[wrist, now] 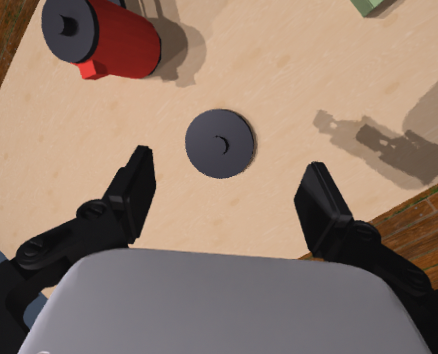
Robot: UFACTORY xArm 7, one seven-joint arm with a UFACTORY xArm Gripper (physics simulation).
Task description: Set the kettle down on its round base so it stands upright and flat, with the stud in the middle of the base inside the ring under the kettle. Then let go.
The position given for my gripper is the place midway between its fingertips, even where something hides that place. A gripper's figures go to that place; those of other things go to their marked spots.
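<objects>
My gripper [228, 174] is 0.13 m from the lens, and there's a round dark base [219, 143] that's 0.48 m from the lens.
</objects>
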